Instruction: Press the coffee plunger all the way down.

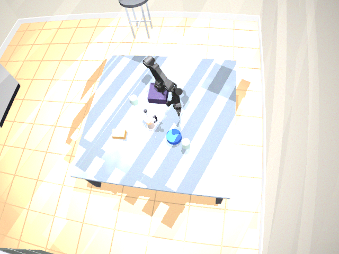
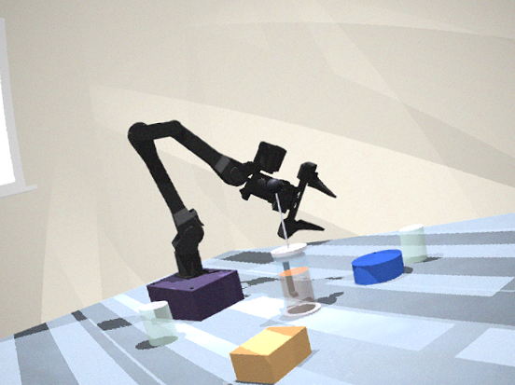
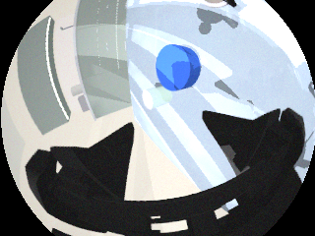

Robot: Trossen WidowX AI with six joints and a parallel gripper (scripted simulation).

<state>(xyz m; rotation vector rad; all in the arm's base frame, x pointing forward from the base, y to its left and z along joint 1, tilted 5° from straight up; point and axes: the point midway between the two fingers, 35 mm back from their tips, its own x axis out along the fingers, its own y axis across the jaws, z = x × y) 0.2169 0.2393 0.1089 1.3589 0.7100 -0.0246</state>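
My gripper tip is now 7 cm short of the glass coffee press, 22 cm to the left of it and 3 cm above it. From my gripper tip the other things lie so: blue flat cylinder 12 cm ahead, 1 cm to the right, 13 cm below; orange block 23 cm ahead, 46 cm to the right, 13 cm below.
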